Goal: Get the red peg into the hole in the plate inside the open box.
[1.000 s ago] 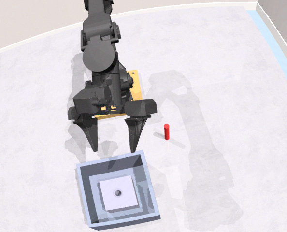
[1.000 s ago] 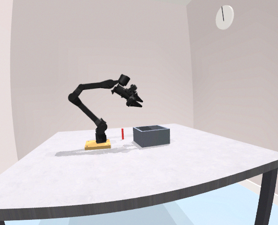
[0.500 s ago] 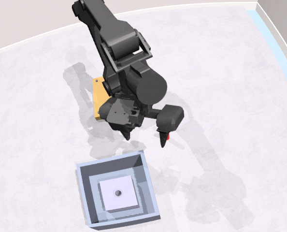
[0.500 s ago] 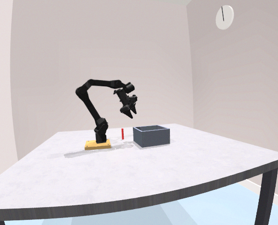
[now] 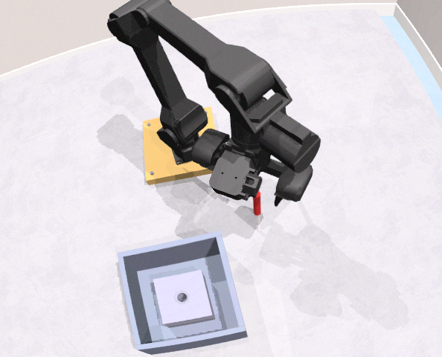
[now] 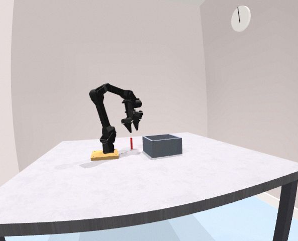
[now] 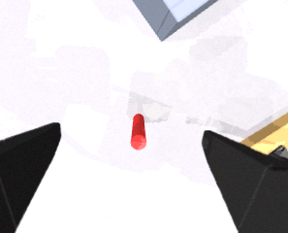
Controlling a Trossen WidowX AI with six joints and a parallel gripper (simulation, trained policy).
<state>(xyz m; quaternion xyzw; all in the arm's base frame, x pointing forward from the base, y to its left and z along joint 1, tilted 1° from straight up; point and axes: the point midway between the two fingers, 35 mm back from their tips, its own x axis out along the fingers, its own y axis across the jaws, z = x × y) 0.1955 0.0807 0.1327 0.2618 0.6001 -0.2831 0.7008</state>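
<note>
Right now the red peg is 8 cm below my gripper tip, 2 cm behind it and 1 cm to the left of it. Also, from my gripper tip: plate: 17 cm to the right, 12 cm ahead, 8 cm below; then grey-blue box: 17 cm to the right, 12 cm ahead, 10 cm below.
</note>
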